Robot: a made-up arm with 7 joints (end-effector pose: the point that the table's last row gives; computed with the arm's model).
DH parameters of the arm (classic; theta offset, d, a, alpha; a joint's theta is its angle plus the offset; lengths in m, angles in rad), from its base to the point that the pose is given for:
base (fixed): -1.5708 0.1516 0 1.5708
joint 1: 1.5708 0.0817 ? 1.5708
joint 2: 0 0.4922 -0.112 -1.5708
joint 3: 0 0.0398 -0.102 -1.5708
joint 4: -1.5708 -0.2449 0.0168 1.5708
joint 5: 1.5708 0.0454 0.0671 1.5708
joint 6: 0.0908 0 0.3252 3.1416
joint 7: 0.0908 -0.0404 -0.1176 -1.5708
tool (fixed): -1.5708 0.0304 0 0
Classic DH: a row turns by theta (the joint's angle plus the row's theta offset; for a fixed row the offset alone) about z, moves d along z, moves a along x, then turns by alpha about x.
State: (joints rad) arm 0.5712 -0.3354 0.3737 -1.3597 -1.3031 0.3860 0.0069
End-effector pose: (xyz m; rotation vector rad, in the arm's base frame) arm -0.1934 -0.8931 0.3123 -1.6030 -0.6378 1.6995
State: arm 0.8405 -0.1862 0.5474 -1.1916 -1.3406 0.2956 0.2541
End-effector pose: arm -0.1611 -0.8123 0.6265 -1.7051 0.1078 1.8445
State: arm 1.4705 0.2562 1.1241 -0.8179 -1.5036 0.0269 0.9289
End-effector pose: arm -0.2003 -0.1535 1.1423 -2.1058 1.5801 0.5398
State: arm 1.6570 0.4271 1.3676 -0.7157 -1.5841 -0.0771 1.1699
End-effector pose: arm -0.2967 0.1185 1.1276 -2.2012 1.4874 -0.2385
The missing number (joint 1, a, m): 0.041
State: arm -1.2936 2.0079 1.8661 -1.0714 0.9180 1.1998 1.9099
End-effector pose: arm -0.3544 -0.4556 -0.4752 -0.8902 -1.9669 -1.5422
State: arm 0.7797 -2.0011 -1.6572 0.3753 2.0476 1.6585 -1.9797
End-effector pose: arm -0.3197 0.2558 0.2975 -1.3113 -1.8440 -2.1086
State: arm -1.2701 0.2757 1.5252 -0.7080 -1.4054 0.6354 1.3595
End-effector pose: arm -0.1166 -0.4392 -0.7491 -0.1510 0.0583 1.1730
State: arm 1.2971 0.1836 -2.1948 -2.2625 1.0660 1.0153 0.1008
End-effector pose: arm 0.0341 -0.3636 0.5870 1.2510 -0.6949 -1.7482
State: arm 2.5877 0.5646 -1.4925 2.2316 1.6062 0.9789 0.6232
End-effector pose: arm -0.1731 0.1999 0.7438 2.3440 -0.8291 1.0099
